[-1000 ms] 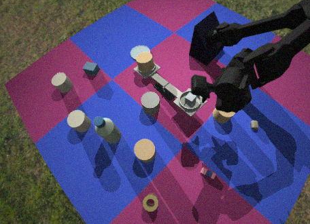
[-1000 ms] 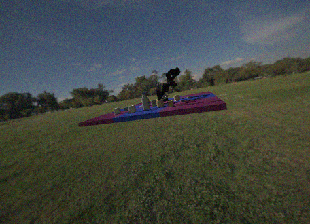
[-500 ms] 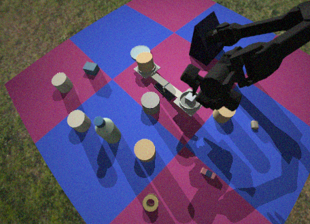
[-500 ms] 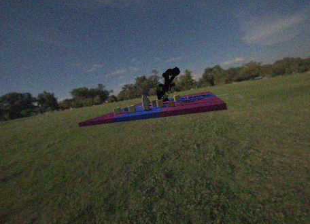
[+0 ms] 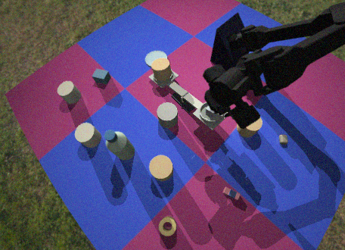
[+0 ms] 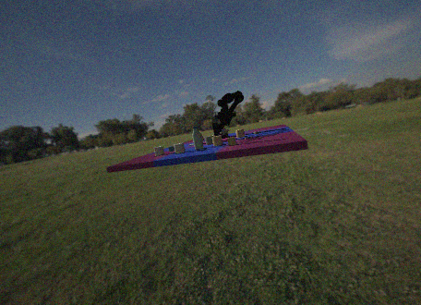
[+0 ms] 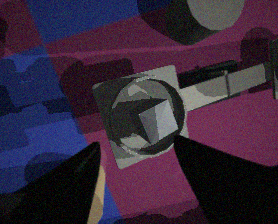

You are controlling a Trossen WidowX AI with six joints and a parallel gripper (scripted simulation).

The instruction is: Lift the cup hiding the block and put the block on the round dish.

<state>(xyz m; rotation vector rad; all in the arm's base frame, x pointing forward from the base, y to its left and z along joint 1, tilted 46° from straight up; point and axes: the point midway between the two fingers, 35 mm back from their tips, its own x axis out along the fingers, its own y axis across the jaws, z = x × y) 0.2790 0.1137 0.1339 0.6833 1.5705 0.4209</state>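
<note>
The grey block lies 4 cm below my gripper tip and 2 cm to the right of it. Also, from my gripper tip: balance (15 cm to the right, 9 cm below, 1 cm ahead); grey cylinder (14 cm to the right, 12 cm ahead, 9 cm below); balance beam (15 cm to the right, 10 cm below, 1 cm ahead).
</note>
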